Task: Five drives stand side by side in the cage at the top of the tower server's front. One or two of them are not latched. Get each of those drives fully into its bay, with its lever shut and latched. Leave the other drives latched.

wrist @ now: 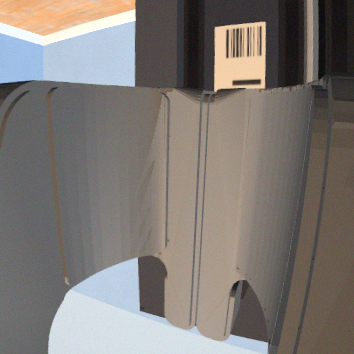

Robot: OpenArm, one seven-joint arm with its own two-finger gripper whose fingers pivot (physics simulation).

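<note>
My gripper [216, 211] is shut, its two fingers side by side with no drive or lever visible between them. The fingers fill the middle of the wrist view in front of the cage. Above them, a dark drive front [240, 12] shows a cream barcode label [240, 57], seen upright and nearly face-on. The lower part of this drive, with its latch, is hidden behind the fingers, so I cannot tell whether its lever is latched. The dark cage side [156, 45] stands to its left. The remaining drives are mostly hidden or out of view.
A pale metal divider [311, 40] runs upright to the right of the labelled drive. Dark parts of the server's front [151, 287] show below, on both sides of the fingers. A blue wall [95, 60] and a wooden surface [75, 15] show at the upper left.
</note>
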